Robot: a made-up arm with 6 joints.
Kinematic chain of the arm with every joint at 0, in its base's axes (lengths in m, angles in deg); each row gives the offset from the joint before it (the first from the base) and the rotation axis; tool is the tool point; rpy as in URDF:
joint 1: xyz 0 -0.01 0.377 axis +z
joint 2: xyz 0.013 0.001 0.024 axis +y
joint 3: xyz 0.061 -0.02 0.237 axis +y
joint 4: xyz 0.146 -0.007 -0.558 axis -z
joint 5: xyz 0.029 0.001 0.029 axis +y
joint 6: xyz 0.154 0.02 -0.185 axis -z
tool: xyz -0.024 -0.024 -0.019 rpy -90 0 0
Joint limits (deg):
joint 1: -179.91..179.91
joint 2: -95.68..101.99
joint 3: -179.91..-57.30
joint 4: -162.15..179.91
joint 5: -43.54..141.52
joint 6: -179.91..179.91
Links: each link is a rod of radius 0.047 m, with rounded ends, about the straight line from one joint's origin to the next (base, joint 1, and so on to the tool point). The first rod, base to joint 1, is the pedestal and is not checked.
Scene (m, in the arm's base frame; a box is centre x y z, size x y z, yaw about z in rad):
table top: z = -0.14
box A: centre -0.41 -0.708 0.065 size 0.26 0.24 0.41 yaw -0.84
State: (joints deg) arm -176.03 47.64 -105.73 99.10 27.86 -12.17
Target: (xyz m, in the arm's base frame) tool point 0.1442 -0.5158 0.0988
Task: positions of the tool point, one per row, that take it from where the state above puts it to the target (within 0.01 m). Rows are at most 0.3 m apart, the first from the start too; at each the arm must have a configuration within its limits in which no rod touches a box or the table.
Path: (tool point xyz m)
1: -0.9397 -0.2606 0.2904
2: -0.8429 -0.5072 0.3591
3: -0.6779 -0.7129 0.4231
4: -0.4633 -0.8593 0.4814
5: -0.2225 -0.9361 0.5338
6: -0.1342 -0.9003 0.3766
7: -0.0458 -0.8267 0.2524
8: 0.0339 -0.7289 0.1659
9: 0.0984 -0.6211 0.1165
10: 0.1442 -0.5158 0.0988

